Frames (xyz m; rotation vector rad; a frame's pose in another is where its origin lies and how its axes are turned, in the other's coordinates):
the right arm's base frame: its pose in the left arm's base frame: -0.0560 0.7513 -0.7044 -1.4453 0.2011 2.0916
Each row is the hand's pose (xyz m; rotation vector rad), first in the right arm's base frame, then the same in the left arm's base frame.
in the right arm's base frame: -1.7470 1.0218 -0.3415 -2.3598 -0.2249 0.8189
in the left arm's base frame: 0.0923 -0.8895 0.5198 0.7764 1.2238 -1.0266
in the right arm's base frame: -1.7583 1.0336 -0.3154 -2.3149 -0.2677 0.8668
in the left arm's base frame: 0.0676 -0.8920 0.5380 0.7459 1.1839 -1.0749
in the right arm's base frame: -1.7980 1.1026 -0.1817 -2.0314 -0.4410 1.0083
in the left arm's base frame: -0.0678 -0.9054 0.6135 0.6583 1.0010 -1.3539
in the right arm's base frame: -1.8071 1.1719 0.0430 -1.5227 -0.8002 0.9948
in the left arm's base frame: -0.2842 -0.8680 0.6980 0.4526 0.8091 -1.8965
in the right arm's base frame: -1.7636 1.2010 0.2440 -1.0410 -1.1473 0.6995
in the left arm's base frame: -0.4726 -0.7882 0.7339 0.1915 0.7884 -2.4835
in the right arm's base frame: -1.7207 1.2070 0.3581 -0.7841 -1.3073 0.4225
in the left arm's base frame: -0.5782 -0.7274 0.7401 0.0255 0.8669 -2.8297
